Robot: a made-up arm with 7 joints.
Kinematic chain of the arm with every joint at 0, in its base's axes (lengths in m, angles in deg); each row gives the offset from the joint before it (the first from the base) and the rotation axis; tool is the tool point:
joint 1: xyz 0 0 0.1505 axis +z
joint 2: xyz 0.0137 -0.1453 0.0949 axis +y
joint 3: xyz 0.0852 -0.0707 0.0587 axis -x
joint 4: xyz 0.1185 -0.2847 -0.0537 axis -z
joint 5: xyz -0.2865 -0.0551 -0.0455 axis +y
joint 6: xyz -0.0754 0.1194 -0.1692 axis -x
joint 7: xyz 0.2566 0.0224 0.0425 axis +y
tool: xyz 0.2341 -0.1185 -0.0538
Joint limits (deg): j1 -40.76..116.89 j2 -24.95..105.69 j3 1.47..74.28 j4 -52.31..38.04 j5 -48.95..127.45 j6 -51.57..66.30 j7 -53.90..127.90
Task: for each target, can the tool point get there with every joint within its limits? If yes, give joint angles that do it. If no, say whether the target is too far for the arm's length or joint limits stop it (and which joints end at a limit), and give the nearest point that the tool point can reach.
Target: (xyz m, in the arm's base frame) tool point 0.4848 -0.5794 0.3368
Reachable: yes | joints 18.60 -7.73 44.52 -4.80 8.53 34.07 20.81
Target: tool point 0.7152 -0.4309 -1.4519
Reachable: no: too far | nearest point 0.5651 -0.3405 -0.2963 | short by 1.169 m
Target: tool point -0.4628 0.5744 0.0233
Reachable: no: joint limits stop it (at a limit: joint 1, joint 3, joint 4, joint 6) | nearest point -0.3660 0.2290 0.1131 | short by 0.370 m
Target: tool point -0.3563 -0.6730 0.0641
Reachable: yes | joints -23.96 79.33 35.86 -17.38 37.13 51.73 14.81
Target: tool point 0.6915 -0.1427 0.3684
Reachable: yes | joints 46.84 3.89 53.95 -6.93 -3.13 -6.20 -1.65
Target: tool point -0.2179 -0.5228 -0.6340
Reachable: no: joint limits stop it (at a limit: joint 2, joint 3, joint 6) | nearest point -0.2114 -0.5072 -0.3074 | short by 0.327 m
